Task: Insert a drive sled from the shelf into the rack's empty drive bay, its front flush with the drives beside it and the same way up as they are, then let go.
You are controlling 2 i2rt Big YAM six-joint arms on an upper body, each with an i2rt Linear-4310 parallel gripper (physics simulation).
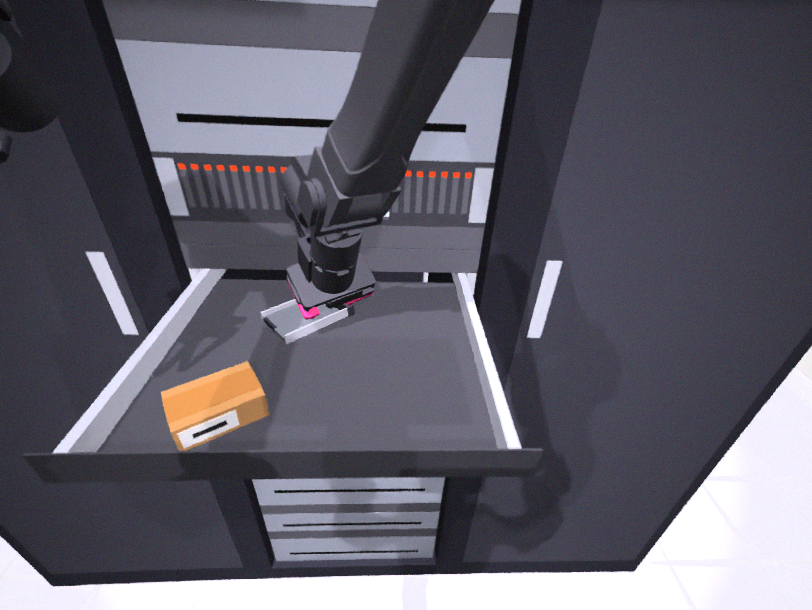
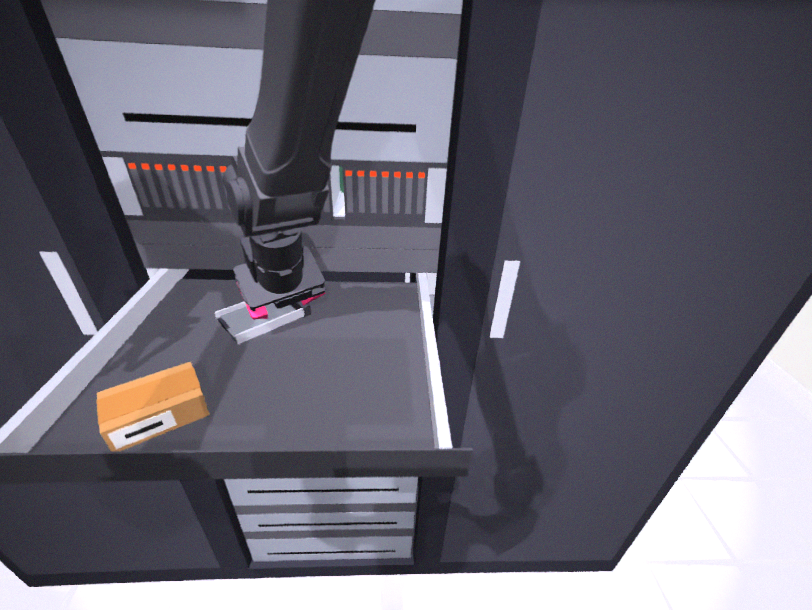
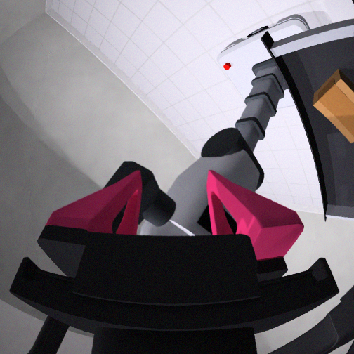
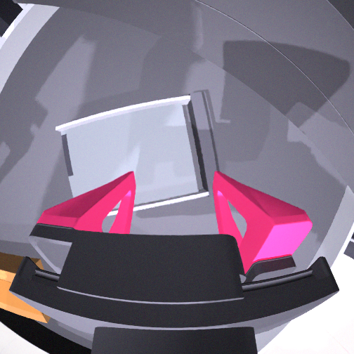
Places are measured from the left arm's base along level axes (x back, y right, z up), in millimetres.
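Pixels of known places: right gripper, fingertip midpoint: [image 1: 328, 308] [image 2: 283, 308].
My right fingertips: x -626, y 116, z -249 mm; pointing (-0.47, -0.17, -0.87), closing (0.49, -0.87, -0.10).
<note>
For each thing: its middle in the pictures, then the offset to it from my right fingertips. "spot": a spot on its surface instead. Level surfaces: height alone.
- drive sled, body centre: [image 1: 308, 312] [image 2: 264, 312] dx +0, dy -31, dz -9 mm
- pulled-out shelf, its level: dz -17 mm
- rack's drive row, surface spot: [image 1: 223, 190] [image 2: 176, 190] spot: dx -78, dy -152, dz +154 mm
- bay, body centre: [image 2: 342, 178] dx -160, dy +83, dz +155 mm
- orange box, body centre: [image 1: 216, 403] [image 2: 154, 403] dx +192, dy -101, dz +0 mm
- dark front lip, surface spot: [image 1: 282, 464] spot: dx +271, dy -10, dz +2 mm
A drive sled [image 1: 282, 320] [image 2: 241, 321] [image 4: 135, 150], a shallow pale tray with white side rails and a dark front end, lies flat and slightly turned on the pulled-out shelf [image 1: 393, 393] [image 2: 341, 393]. My right gripper [image 1: 336, 308] [image 2: 285, 307] [image 4: 173, 178] points down just over its front half, partly open. One finger is over the tray floor, the other near the dark front end. The rack's drive row [image 1: 223, 190] [image 2: 170, 190] has orange tops; a white strip and green edge at the bay [image 2: 338, 191] show beside my right arm. My left gripper [image 3: 174, 177] is partly open and empty, away from the shelf.
An orange box [image 1: 213, 393] [image 2: 150, 397] [image 3: 334, 104] with a white label lies at the shelf's front left. Pale side rails [image 1: 489, 367] and a dark front lip [image 1: 282, 464] border the shelf. Open cabinet doors [image 1: 656, 262] [image 2: 623, 262] flank it.
</note>
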